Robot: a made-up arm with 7 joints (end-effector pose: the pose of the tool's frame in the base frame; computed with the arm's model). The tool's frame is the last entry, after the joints. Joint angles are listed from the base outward.
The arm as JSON. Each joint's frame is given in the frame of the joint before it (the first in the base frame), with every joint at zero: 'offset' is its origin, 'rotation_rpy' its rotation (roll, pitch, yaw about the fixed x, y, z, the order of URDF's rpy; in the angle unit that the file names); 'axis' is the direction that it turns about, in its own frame. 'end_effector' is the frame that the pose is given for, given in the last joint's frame.
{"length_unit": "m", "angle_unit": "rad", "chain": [
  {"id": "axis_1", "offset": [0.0, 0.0, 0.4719], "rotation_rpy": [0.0, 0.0, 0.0], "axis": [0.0, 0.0, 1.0]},
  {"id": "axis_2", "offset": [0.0, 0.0, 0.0], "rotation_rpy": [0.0, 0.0, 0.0], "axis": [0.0, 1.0, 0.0]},
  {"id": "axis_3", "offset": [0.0, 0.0, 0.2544], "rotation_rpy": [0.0, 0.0, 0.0], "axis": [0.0, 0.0, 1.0]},
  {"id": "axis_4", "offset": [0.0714, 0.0, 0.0], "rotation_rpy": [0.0, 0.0, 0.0], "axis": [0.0, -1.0, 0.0]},
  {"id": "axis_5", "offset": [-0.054, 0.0, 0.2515], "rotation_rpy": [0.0, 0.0, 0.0], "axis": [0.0, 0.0, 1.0]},
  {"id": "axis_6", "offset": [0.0, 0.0, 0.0], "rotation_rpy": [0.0, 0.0, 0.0], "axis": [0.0, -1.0, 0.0]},
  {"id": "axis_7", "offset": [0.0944, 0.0, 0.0], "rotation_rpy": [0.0, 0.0, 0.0], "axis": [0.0, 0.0, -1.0]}
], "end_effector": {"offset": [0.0, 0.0, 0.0], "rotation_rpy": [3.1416, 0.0, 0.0]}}
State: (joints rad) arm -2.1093 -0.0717 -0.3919 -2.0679 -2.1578 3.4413 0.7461
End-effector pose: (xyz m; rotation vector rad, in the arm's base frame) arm -0.1656 -0.2116 0.6427 1.9087 -0.9817 -0.1628
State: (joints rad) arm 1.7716 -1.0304 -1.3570 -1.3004 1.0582 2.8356 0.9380
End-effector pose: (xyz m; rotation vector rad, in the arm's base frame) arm 0.3914 -0.2963 0.6815 -0.2917 1.0638 0.1634
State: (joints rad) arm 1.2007 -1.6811 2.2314 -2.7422 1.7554 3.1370 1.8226
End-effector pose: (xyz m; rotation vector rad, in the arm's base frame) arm -0.2137 0.0500 0.4168 -1.7096 -0.1399 -0.2061
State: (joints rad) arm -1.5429 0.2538 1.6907 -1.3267 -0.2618 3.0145 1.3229
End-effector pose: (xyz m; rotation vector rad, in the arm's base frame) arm 0.2887 -0.0499 0.9303 -1.2984 0.9280 -1.4012
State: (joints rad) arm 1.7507 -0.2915 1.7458 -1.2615 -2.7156 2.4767 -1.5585
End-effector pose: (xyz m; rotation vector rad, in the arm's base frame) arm -0.3203 -0.2486 0.7662 -0.5409 -0.5924 2.0032
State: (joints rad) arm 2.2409 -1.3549 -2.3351 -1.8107 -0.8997 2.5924 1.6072
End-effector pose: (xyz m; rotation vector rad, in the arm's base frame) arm 0.4559 -0.0537 0.3147 -2.2113 1.6729 0.3719
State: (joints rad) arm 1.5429 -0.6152 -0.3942 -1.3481 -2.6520 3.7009 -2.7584
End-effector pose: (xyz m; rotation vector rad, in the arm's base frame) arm 0.0710 0.0514 0.8558 -1.2299 -0.2801 -0.6708
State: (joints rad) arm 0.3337 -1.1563 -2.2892 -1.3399 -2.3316 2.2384 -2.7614
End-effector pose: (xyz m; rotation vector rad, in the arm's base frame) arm -0.2762 -0.4322 0.4068 -1.3350 -1.7727 1.1777
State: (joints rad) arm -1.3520 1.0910 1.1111 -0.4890 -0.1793 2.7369 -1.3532
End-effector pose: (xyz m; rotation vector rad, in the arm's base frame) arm 0.1931 -0.4904 0.7164 1.8564 -0.0232 1.4156
